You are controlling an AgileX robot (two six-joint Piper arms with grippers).
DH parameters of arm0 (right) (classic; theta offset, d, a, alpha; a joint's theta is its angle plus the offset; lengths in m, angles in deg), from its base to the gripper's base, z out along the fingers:
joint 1: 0 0.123 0 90
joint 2: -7.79 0 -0.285 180
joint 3: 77.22 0 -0.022 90
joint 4: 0 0.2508 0 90
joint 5: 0 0 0.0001 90
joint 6: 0 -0.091 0 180
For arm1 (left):
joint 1: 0 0.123 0 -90
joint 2: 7.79 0 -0.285 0
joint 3: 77.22 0 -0.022 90
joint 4: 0 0.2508 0 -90
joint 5: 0 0 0.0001 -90
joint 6: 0 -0.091 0 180
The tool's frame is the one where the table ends.
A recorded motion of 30 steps. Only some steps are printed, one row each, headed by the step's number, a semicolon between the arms.
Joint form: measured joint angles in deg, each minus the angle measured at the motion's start. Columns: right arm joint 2, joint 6, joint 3, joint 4, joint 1, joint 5; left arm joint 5, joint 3, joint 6, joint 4, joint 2, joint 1.
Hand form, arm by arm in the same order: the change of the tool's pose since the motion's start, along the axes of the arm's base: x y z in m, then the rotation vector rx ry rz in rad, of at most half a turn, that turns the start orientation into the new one. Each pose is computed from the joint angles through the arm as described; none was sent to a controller.
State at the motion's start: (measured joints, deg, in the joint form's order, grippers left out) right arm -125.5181 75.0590 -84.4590 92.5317 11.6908 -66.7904; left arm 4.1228 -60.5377 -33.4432 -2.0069 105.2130 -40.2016
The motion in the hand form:
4: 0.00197 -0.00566 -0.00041 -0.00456 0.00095 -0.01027; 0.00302 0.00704 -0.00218 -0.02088 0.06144 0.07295
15: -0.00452 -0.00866 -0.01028 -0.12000 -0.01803 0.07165; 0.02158 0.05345 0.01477 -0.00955 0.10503 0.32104
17: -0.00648 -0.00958 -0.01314 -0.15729 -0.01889 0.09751; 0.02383 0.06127 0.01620 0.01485 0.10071 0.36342
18: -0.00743 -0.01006 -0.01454 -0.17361 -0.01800 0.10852; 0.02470 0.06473 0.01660 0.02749 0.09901 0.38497
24: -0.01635 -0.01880 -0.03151 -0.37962 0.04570 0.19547; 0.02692 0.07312 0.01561 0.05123 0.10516 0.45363
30: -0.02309 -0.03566 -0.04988 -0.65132 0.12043 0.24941; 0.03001 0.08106 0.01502 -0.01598 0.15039 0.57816
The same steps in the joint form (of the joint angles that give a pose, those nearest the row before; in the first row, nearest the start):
4: 0.00 -0.11 0.00 -0.35 -0.77 0.00; 1.93 0.00 4.56 0.14 0.00 1.11
15: 0.00 -0.35 0.00 -8.72 -0.94 0.00; 9.37 0.00 32.46 22.21 -3.64 7.33
17: 0.00 -0.85 -0.09 -11.50 -0.94 0.00; 11.31 0.00 38.26 27.90 -4.02 8.04
18: 0.00 -1.11 -0.09 -12.70 -0.94 0.00; 12.34 0.00 40.98 30.51 -4.15 8.30
24: 0.00 -7.85 -0.09 -27.18 -0.94 1.07; 15.07 0.00 47.79 35.86 -4.15 8.92
30: 0.00 -17.49 -0.09 -45.10 -0.94 3.08; 16.02 0.00 55.50 36.16 -4.15 10.09

